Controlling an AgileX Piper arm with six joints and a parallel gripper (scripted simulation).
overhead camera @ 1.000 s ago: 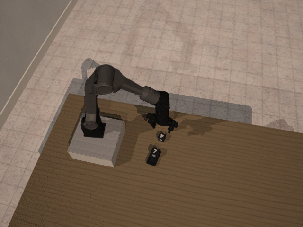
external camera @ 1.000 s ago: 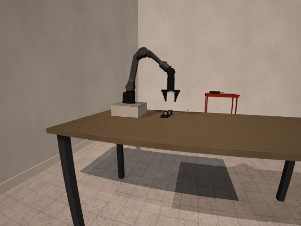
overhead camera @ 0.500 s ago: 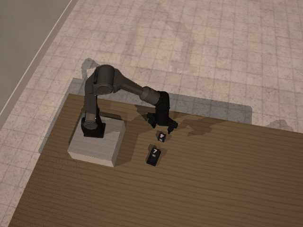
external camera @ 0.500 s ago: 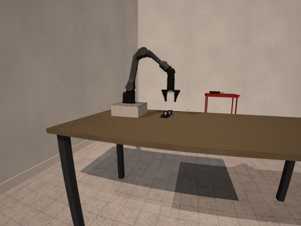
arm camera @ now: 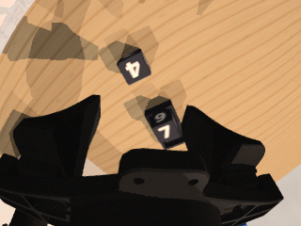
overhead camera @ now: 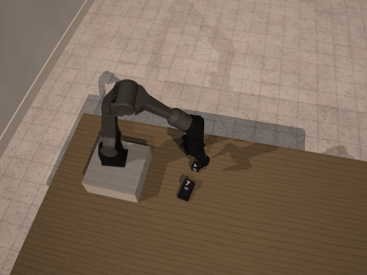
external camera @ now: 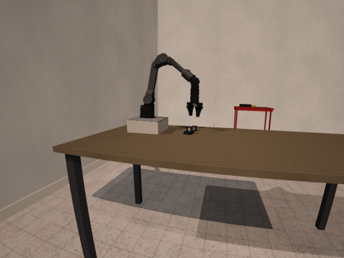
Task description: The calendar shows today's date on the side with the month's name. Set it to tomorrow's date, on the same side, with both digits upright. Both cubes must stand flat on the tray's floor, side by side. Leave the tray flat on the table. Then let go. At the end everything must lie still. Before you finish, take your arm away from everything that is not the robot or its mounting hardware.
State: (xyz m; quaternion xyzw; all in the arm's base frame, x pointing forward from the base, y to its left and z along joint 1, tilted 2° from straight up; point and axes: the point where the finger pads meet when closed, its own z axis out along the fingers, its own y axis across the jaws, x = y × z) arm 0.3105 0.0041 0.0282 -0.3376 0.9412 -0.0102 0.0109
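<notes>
The black number cube is 20 mm behind my hand, 70 mm to the right of it and 80 mm below it. Round my hand: tray (30 mm behind, 90 mm to the right, 100 mm below).
</notes>
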